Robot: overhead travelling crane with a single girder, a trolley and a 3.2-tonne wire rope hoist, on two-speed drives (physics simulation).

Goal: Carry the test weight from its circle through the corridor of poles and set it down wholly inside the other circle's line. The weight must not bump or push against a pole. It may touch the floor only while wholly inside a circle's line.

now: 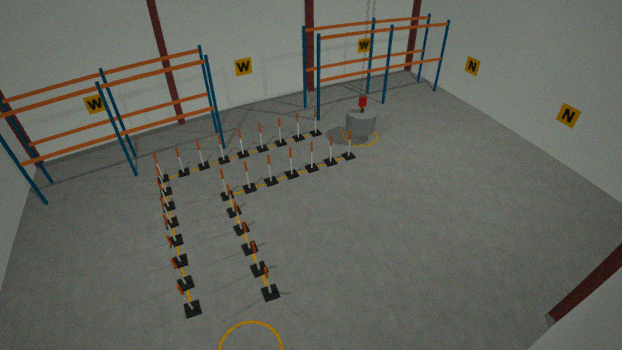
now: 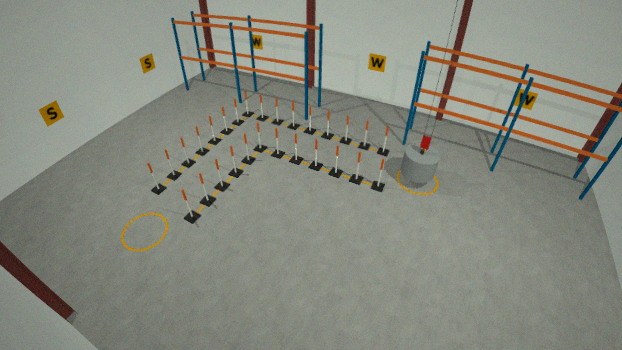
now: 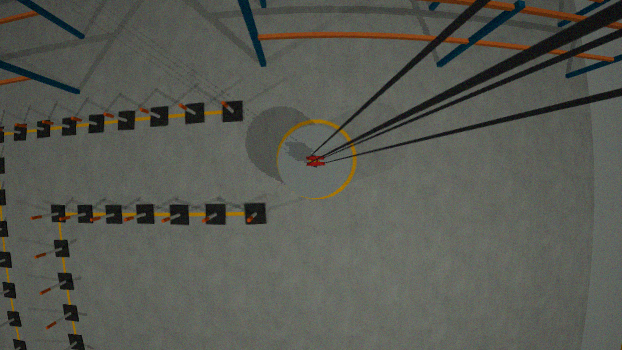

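Note:
The grey cylindrical test weight (image 1: 361, 125) (image 2: 420, 167) (image 3: 320, 182) is upright at the corridor's rack-side end, low over or on the floor. Its circle's yellow line (image 1: 360, 145) (image 2: 417, 194) (image 3: 355, 161) shows around much of it; part is hidden behind the weight. I cannot tell whether its base touches the floor. My gripper, the hook under the red block (image 1: 362, 108) (image 2: 423, 150) (image 3: 315, 161), is shut on the weight's top. The other circle (image 1: 251, 321) (image 2: 141, 250) lies beyond the corridor's far end, with no weight in it.
Two rows of orange-and-white poles on black bases form an L-shaped corridor. The nearest row ends are a pole (image 1: 349, 145) (image 2: 380, 175) and one in the other row (image 1: 315, 122) (image 2: 385, 140). A blue-and-orange rack (image 1: 318, 75) (image 2: 511, 125) (image 3: 253, 35) stands close behind the weight.

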